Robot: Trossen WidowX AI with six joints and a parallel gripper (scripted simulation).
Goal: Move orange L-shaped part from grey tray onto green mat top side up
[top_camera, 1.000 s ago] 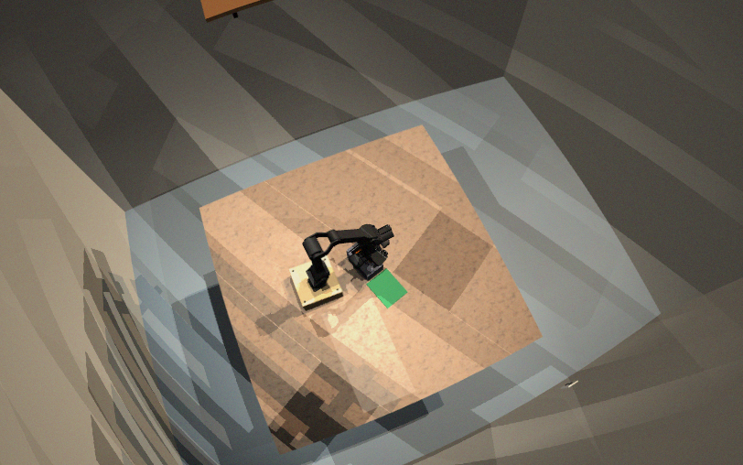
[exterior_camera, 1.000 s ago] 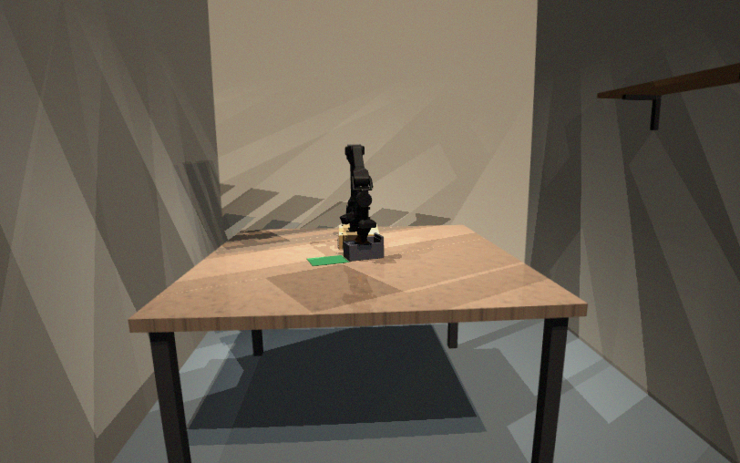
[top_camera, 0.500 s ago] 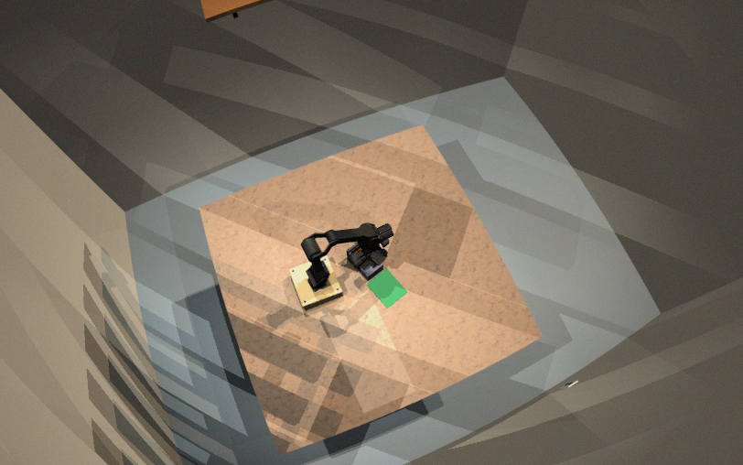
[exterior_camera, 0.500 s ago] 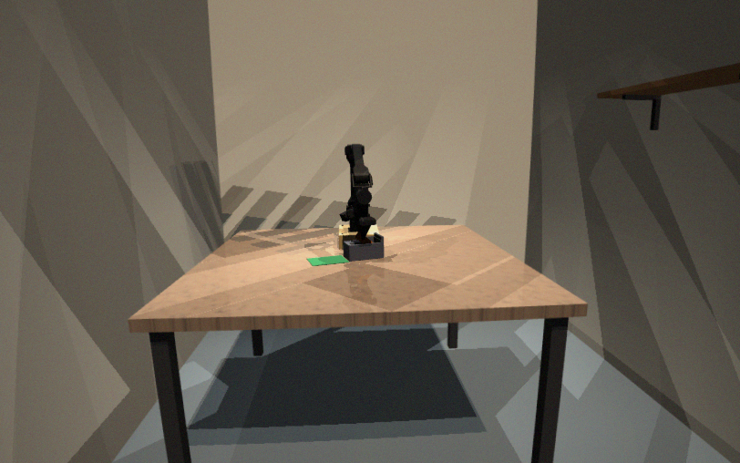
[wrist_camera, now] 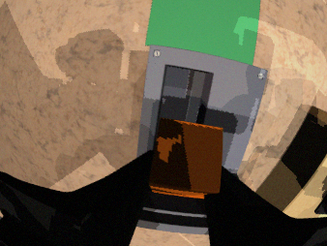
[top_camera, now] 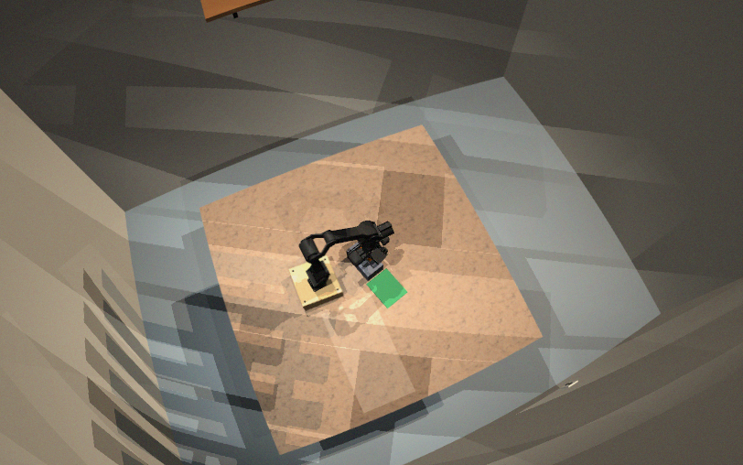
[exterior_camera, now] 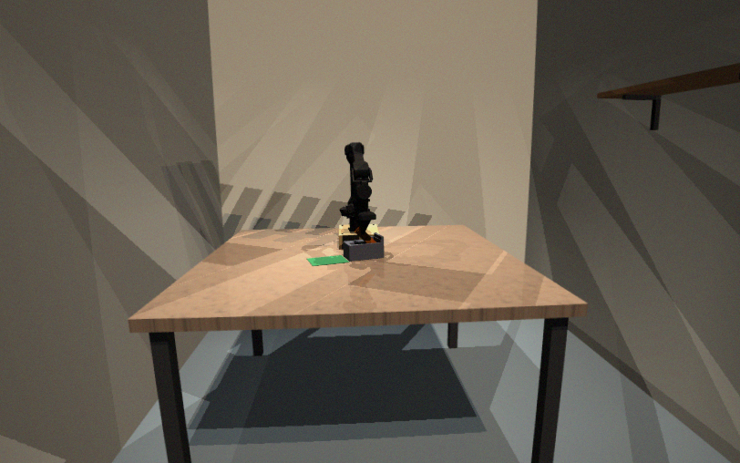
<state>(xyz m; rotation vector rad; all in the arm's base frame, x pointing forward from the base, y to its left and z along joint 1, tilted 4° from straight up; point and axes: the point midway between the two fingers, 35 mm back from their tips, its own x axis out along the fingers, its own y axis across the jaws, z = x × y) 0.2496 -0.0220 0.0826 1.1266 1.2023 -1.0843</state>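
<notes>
Right now my gripper tip is 14 cm to the left of the green mat and 12 cm above it. Round my gripper tip: orange L-shaped part: 3 cm to the left, 3 cm below, 2 cm behind.
</notes>
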